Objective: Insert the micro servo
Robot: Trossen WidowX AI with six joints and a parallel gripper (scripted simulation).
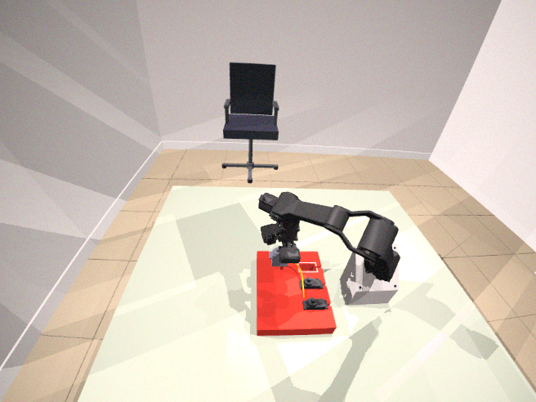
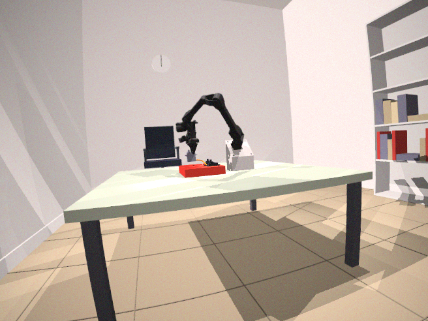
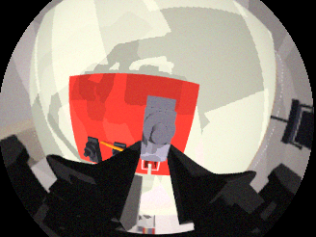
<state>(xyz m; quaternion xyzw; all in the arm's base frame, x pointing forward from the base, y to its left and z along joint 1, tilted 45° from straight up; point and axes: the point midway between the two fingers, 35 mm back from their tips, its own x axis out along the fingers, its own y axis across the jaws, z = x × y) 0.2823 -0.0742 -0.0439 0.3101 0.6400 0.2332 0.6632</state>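
Right now my gripper tip is 100 mm above the red deck, 70 mm to the right of it and 20 mm short of it.
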